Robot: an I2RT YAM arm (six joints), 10 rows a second.
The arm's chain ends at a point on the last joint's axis. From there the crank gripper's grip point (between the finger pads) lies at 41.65 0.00 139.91 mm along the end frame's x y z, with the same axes.
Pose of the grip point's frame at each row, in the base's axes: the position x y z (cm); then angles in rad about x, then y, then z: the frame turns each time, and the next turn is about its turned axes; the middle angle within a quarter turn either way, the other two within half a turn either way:
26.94 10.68 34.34 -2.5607 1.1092 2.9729
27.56 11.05 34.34 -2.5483 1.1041 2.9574
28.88 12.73 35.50 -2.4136 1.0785 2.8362
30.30 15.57 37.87 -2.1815 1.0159 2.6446
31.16 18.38 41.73 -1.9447 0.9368 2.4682
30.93 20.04 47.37 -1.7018 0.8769 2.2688
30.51 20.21 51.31 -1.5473 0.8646 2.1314
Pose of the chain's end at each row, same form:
16.24 5.83 43.01 -2.5607 1.1092 2.9729
16.91 6.12 43.02 -2.5483 1.1041 2.9574
18.43 6.94 43.88 -2.4136 1.0785 2.8362
20.34 8.12 45.51 -2.1815 1.0159 2.6446
21.82 9.17 48.13 -1.9447 0.9368 2.4682
21.89 9.55 51.97 -1.7018 0.8769 2.2688
21.30 9.37 54.58 -1.5473 0.8646 2.1314

